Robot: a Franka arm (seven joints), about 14 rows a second.
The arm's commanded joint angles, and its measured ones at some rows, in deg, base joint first. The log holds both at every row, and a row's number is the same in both.
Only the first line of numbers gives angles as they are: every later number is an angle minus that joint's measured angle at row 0.
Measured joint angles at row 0:
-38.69 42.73 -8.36 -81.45 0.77 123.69 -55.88
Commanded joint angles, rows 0 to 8:
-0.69 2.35 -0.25 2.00 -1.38 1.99 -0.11
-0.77 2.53 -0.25 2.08 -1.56 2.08 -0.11
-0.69 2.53 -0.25 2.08 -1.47 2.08 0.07
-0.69 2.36 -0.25 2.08 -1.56 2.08 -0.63
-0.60 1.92 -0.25 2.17 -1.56 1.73 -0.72
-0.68 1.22 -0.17 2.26 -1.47 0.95 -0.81
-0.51 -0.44 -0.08 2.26 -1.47 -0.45 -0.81
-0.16 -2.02 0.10 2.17 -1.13 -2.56 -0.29
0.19 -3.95 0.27 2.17 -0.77 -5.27 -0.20
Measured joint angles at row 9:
0.06 0.36 -0.45 2.48 -0.93 -0.51 -0.01
